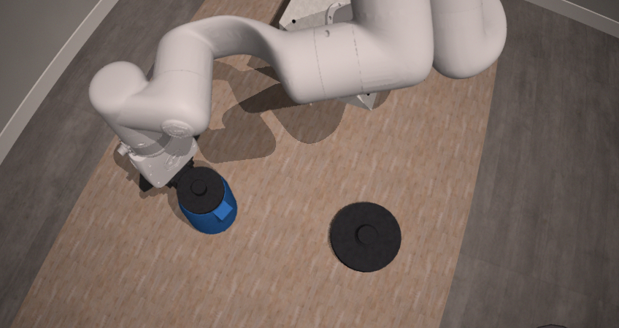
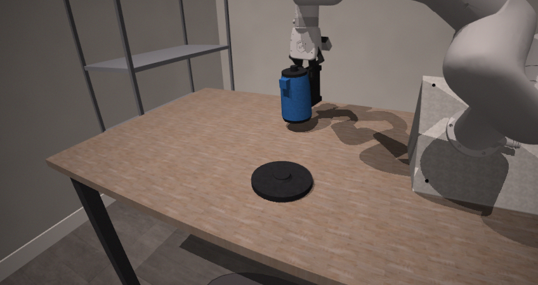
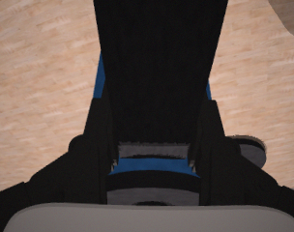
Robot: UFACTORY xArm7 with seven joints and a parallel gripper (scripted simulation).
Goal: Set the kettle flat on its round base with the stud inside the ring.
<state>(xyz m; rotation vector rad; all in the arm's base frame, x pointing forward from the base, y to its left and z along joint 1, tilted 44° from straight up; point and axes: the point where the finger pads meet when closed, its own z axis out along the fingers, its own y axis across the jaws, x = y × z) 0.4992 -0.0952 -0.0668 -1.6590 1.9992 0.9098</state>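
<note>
Right now the blue kettle is 50 mm below my hand and 20 mm to the left of it. Also, from my hand: round black base 350 mm to the left, 180 mm below, 90 mm behind.
</note>
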